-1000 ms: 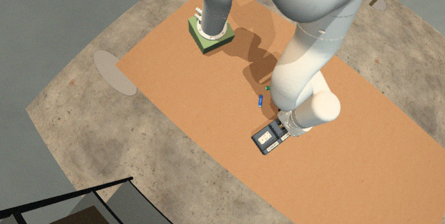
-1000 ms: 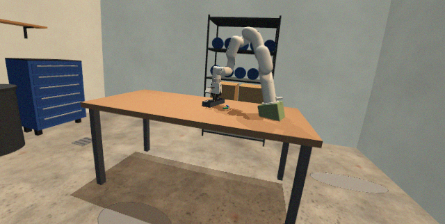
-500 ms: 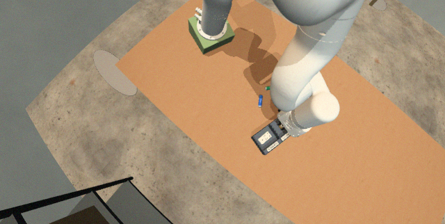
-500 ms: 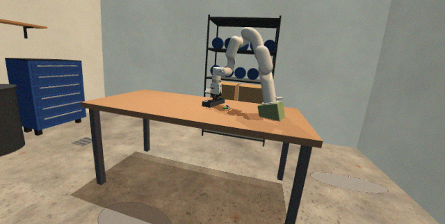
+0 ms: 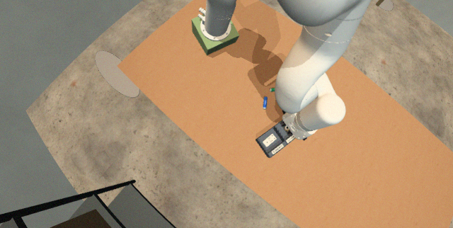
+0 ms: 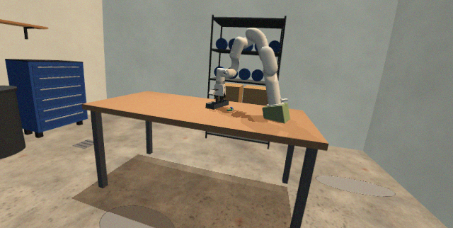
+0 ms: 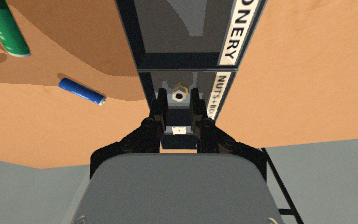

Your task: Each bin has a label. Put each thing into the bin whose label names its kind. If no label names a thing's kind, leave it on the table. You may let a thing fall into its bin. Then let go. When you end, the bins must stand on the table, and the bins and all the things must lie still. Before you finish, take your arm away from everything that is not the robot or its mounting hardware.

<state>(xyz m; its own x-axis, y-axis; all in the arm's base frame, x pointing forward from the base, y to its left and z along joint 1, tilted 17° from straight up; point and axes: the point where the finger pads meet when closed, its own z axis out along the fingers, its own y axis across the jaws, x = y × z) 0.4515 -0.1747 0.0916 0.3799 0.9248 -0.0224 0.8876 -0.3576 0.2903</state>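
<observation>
The metal nut is 30 mm below my hand. From my hand the other things lie so: dark three-part bin 30 mm below, 10 mm ahead; then white domino 70 mm to the right, 30 mm below, 30 mm behind; then brass nut 30 mm below.
</observation>
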